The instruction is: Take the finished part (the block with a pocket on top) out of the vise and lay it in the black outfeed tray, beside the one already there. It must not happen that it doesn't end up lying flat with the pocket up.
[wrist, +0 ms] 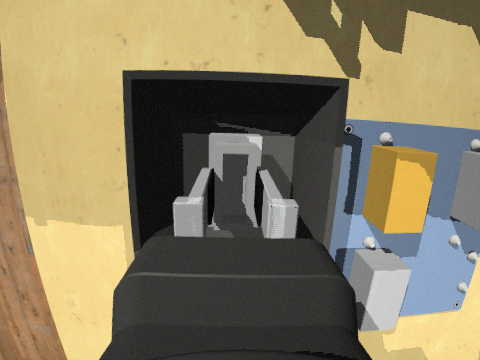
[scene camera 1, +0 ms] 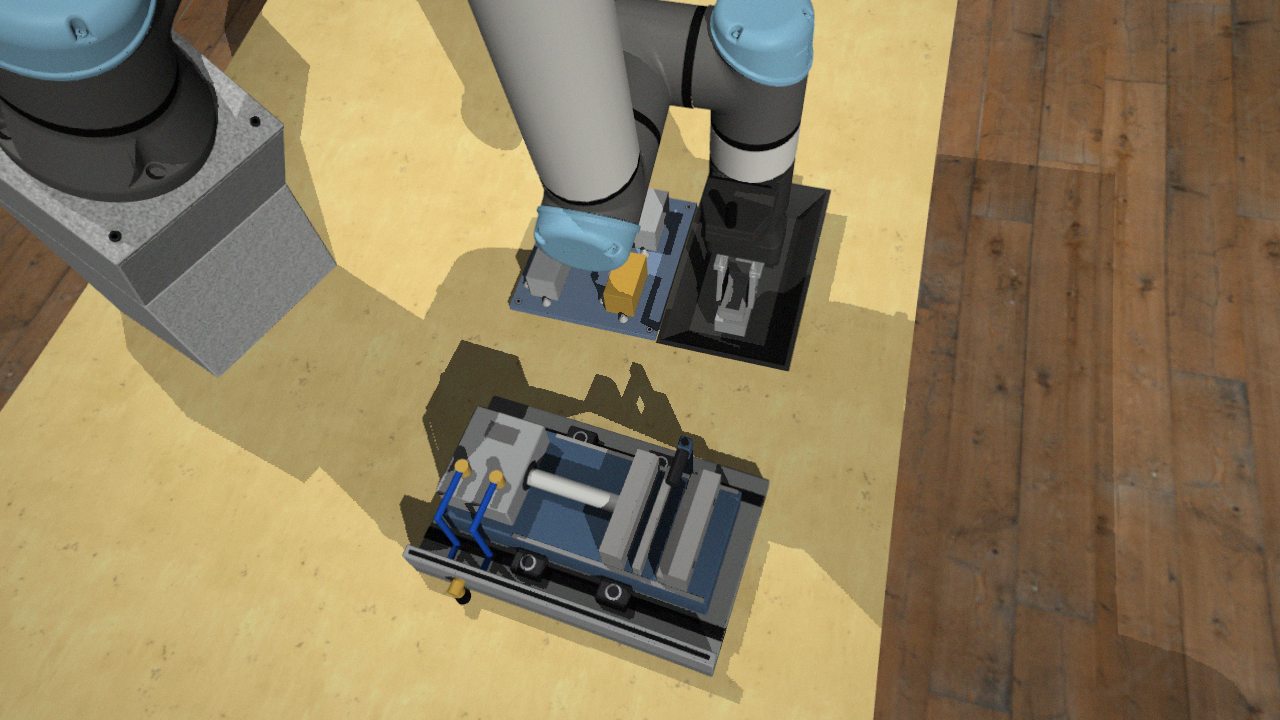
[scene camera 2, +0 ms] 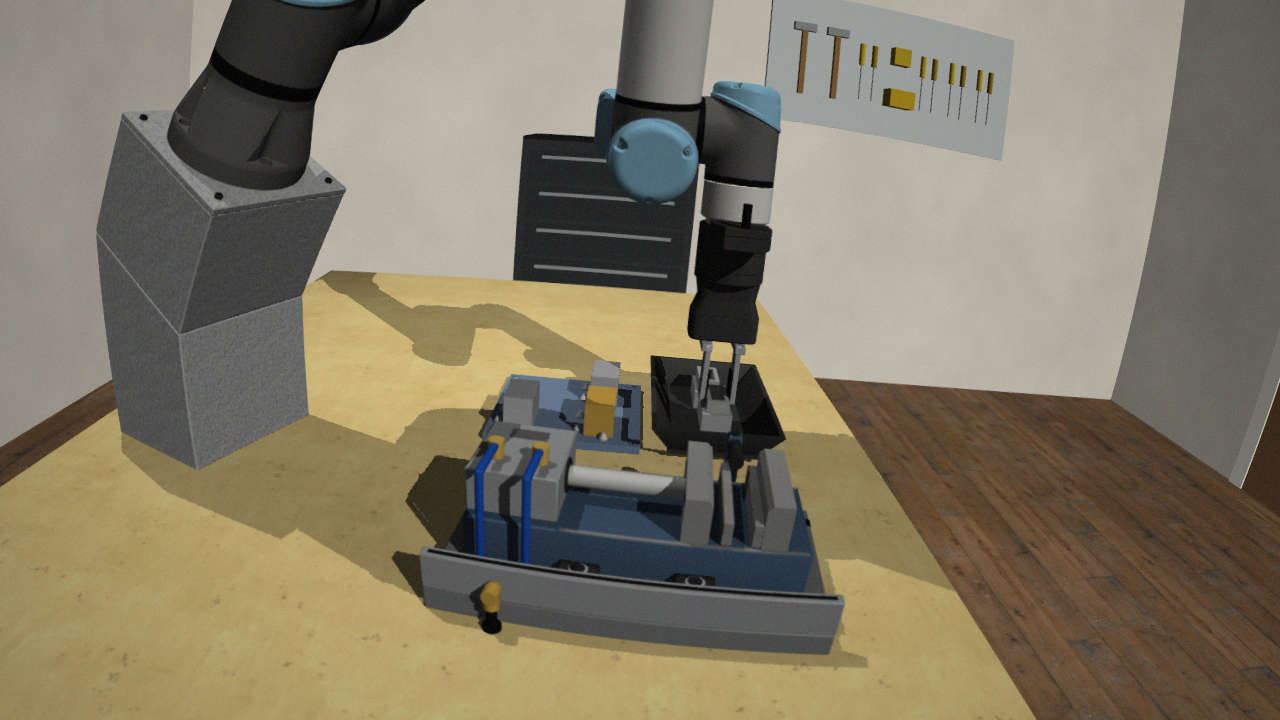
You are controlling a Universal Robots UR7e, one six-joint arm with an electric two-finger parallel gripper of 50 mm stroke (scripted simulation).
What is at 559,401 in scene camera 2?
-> A blue fixture plate.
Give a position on a blue fixture plate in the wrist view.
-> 438,267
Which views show the yellow block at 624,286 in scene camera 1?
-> The wrist view, scene camera 1 and scene camera 2: all of them.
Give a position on a yellow block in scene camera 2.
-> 600,403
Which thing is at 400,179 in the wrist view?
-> A yellow block.
